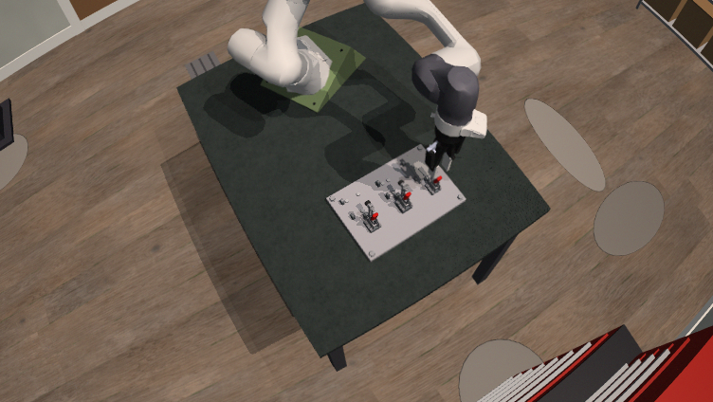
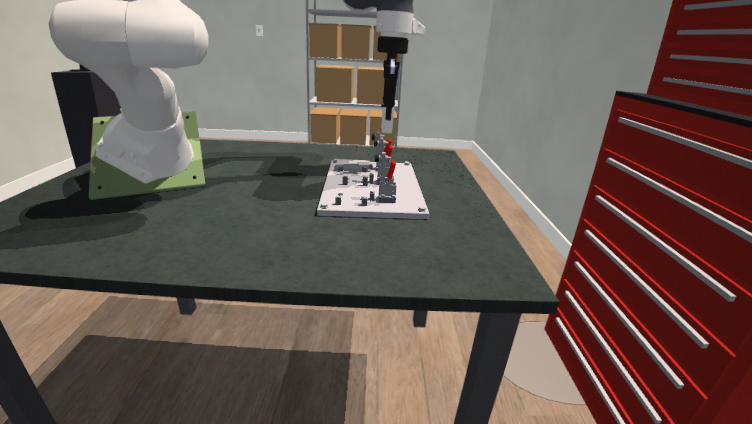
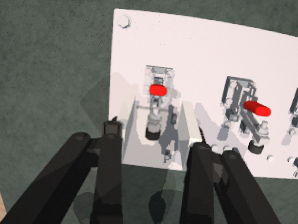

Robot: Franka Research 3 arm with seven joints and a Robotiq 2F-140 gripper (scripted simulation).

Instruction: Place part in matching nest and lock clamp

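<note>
Now: hand 10 cm above the clamp and 1 cm past it. Round my hand: light grey fixture plate (15 cm below, 11 cm to the right, 3 cm behind); part (13 cm below, 9 cm behind).
</note>
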